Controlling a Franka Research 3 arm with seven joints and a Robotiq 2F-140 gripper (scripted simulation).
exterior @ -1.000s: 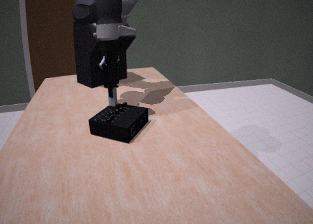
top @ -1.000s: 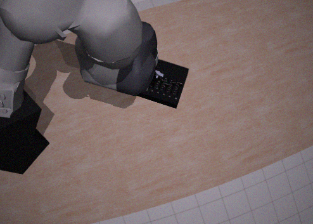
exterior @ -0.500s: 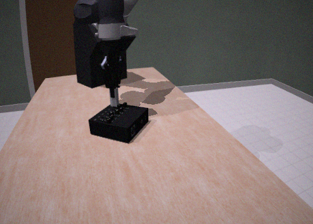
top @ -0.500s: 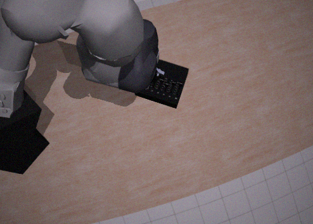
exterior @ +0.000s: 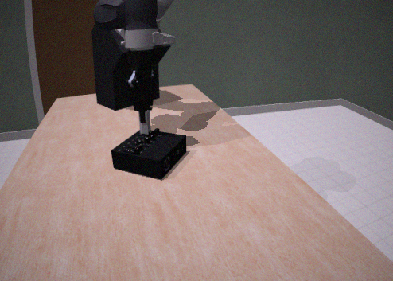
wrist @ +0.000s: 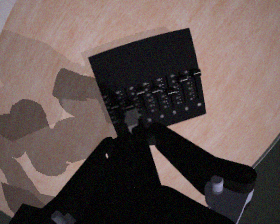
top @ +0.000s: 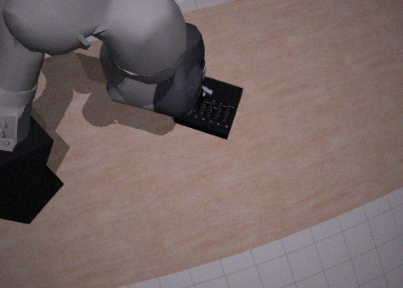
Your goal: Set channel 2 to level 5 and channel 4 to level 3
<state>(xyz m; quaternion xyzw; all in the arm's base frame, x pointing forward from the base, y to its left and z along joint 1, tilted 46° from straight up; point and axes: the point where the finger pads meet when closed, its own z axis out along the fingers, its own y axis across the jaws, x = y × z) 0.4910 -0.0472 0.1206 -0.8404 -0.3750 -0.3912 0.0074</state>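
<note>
Now: hand 30 mm to the right of the fader cap and 30 mm above it.
</note>
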